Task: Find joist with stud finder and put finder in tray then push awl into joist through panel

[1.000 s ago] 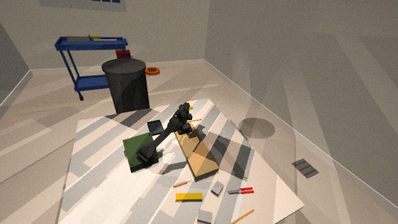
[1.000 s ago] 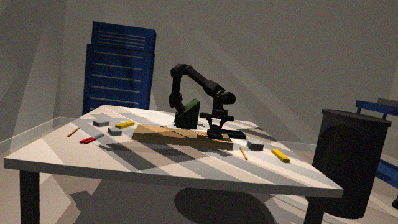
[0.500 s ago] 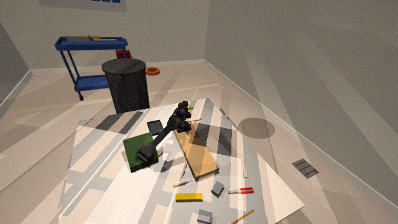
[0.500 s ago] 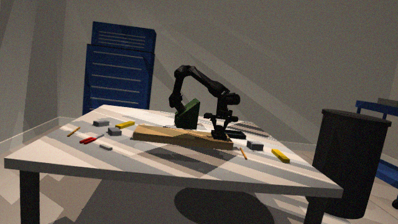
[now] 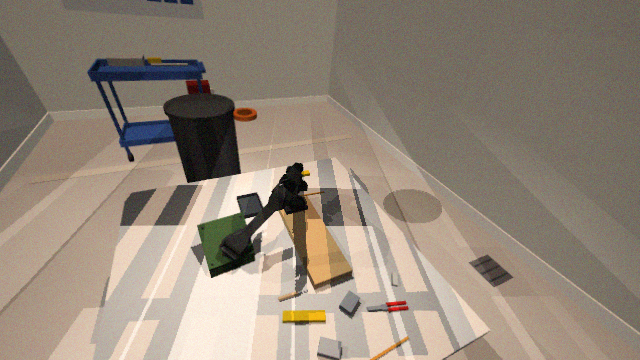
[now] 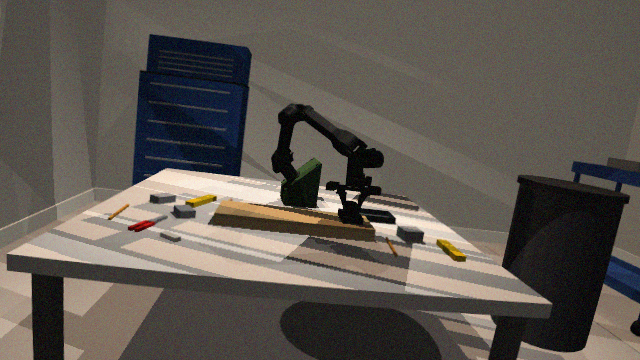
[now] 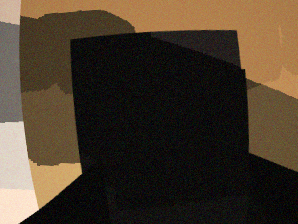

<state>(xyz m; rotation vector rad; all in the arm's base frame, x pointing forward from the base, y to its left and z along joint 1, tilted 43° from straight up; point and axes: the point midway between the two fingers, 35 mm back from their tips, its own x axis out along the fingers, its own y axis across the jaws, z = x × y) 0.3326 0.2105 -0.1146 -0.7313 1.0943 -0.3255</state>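
Right now my gripper tip is 24 cm past the black tray, 11 cm to the right of it and 5 cm above it. From my gripper tip the other things lie so: awl: 12 cm behind, 46 cm to the right, 6 cm below; stud finder: 2 cm behind, 2 cm above.
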